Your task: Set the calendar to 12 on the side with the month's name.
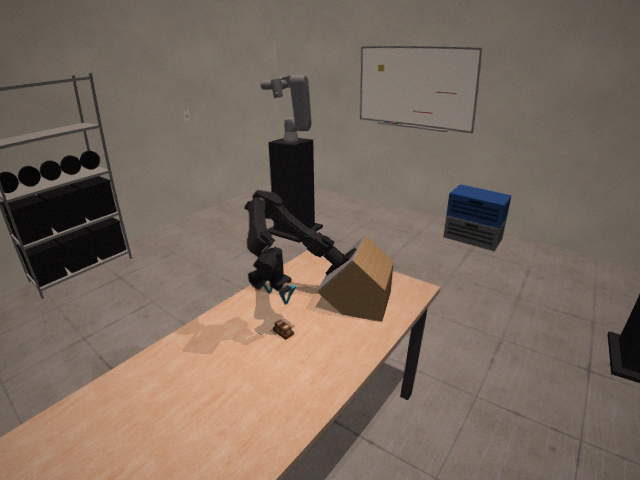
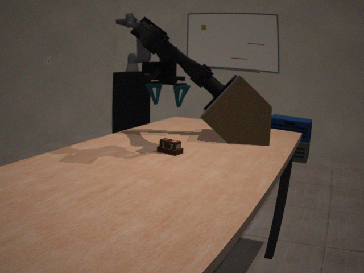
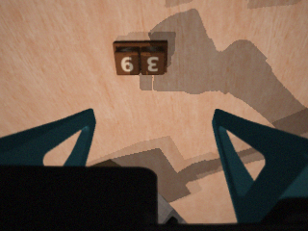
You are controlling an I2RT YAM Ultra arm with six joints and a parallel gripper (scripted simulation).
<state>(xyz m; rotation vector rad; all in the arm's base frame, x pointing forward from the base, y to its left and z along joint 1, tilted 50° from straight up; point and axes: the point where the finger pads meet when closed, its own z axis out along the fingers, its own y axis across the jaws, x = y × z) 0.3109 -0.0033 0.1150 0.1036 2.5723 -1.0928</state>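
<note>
Now: hand 14 cm above the cube, 3 cm to the right of it and 1 cm short of it. The rest, counted from my hand: dark brown calendar tray: 15 cm below, 2 cm to the left.
</note>
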